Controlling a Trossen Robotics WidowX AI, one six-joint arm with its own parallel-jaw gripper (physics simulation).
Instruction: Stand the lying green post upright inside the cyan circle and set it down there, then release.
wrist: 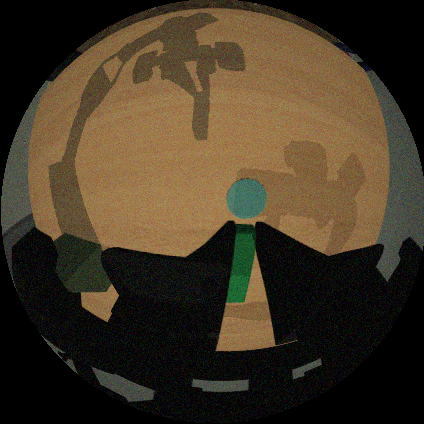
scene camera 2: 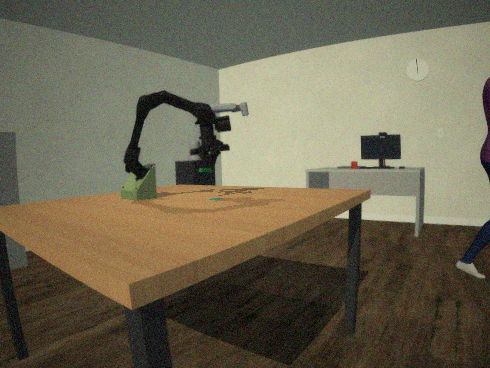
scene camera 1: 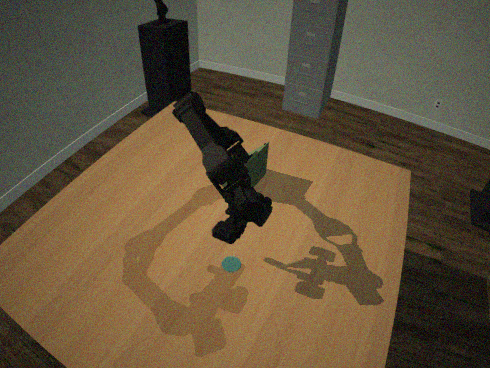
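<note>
The green post is held between the fingertips, roughly level, clear above the table. My gripper points down and is shut on it. In scene camera 1 the gripper's dark body hides the fingertips and the post. The cyan circle lies flat on the table, below the gripper. In the wrist view the circle shows just beyond the fingertips, and the post runs back from them between the fingers.
The arm's green wedge-shaped base mount stands on the wooden table. Arm shadows cross the table top. A grey cabinet and a dark cabinet stand behind the table. A desk stands by the far wall.
</note>
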